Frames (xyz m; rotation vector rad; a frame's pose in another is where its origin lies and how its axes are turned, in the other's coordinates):
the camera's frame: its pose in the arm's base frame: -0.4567 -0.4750 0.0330 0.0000 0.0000 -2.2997
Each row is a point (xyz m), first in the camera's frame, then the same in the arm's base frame.
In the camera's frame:
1: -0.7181 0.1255 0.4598
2: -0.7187 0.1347 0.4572
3: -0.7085 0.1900 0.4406
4: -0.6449 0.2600 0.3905
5: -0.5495 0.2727 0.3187
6: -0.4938 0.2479 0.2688
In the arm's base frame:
1: 0.1152 -0.0230 0.4928
2: 0.1225 -0.0286 0.4902
3: 0.1569 -0.0731 0.4736
4: 0.1668 -0.1671 0.4235
5: 0.1127 -0.2468 0.3517
6: 0.0571 -0.2718 0.3018

